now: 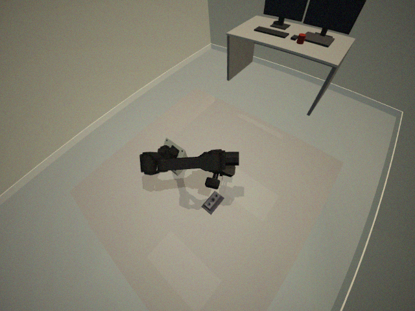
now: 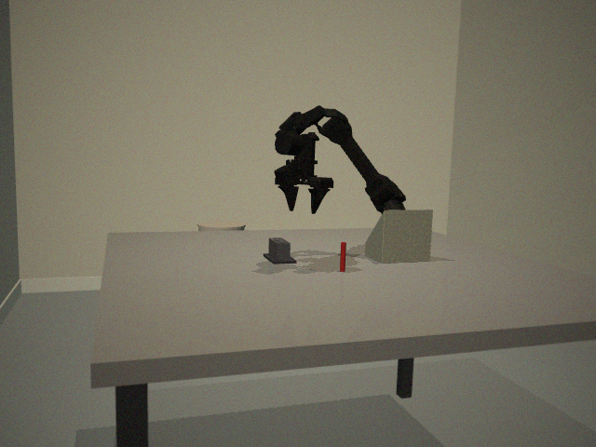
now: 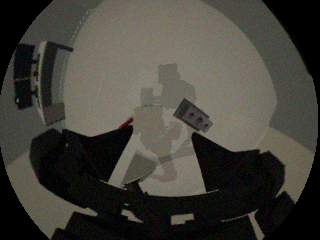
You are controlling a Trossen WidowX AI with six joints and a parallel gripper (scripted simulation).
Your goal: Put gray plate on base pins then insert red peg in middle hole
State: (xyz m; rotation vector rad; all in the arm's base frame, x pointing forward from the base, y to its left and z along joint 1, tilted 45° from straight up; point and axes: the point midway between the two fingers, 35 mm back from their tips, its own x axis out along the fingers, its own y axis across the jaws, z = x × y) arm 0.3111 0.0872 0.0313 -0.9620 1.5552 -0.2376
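Right now the red peg is 11 cm below my gripper tip, 10 cm behind it and 8 cm to the left of it. The rest, counted from my gripper tip: dark base: 14 cm below, 10 cm to the right, 4 cm ahead; gray plate: 11 cm below, 10 cm to the right, 4 cm ahead.
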